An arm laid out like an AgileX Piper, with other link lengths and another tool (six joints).
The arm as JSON. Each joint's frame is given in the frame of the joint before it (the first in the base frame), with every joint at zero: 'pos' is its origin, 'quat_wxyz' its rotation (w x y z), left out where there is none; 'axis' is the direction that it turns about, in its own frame. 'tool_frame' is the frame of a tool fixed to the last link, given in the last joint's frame.
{
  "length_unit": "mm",
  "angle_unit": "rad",
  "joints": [
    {
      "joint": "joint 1",
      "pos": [
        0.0,
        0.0,
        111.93
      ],
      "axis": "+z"
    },
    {
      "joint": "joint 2",
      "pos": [
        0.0,
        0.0,
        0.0
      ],
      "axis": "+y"
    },
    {
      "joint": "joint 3",
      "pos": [
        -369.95,
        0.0,
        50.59
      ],
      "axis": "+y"
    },
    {
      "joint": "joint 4",
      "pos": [
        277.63,
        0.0,
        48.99
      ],
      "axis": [
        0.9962,
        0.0,
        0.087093
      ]
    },
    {
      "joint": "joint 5",
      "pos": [
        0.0,
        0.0,
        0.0
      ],
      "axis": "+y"
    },
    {
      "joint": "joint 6",
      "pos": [
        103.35,
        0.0,
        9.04
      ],
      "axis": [
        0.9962,
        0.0,
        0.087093
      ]
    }
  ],
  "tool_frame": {
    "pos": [
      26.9,
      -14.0,
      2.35
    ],
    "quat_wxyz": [
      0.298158,
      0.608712,
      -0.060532,
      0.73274
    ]
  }
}
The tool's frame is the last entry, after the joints.
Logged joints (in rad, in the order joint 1, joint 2, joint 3, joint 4, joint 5, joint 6), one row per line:
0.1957, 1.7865, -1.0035, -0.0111, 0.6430, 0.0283
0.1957, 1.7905, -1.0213, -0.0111, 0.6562, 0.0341
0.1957, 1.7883, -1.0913, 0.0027, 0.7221, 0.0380
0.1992, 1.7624, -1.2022, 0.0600, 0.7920, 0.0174
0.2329, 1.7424, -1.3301, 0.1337, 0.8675, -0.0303
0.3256, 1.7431, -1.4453, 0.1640, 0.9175, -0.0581
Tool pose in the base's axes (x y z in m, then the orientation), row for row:
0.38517, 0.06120, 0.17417, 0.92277, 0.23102, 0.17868, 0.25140
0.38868, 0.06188, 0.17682, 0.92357, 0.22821, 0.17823, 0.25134
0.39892, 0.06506, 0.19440, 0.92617, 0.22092, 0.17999, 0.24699
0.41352, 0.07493, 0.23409, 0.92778, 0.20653, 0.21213, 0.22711
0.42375, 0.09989, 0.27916, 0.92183, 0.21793, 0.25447, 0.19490
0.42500, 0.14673, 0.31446, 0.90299, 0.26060, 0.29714, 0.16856
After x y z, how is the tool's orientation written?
As a quaternion, x y z w.
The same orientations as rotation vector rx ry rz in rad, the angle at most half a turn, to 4 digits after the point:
2.5106, 0.6285, 0.4861
2.5129, 0.6209, 0.4849
2.5256, 0.6024, 0.4908
2.5564, 0.5691, 0.5845
2.5839, 0.6109, 0.7133
2.5677, 0.7410, 0.8449

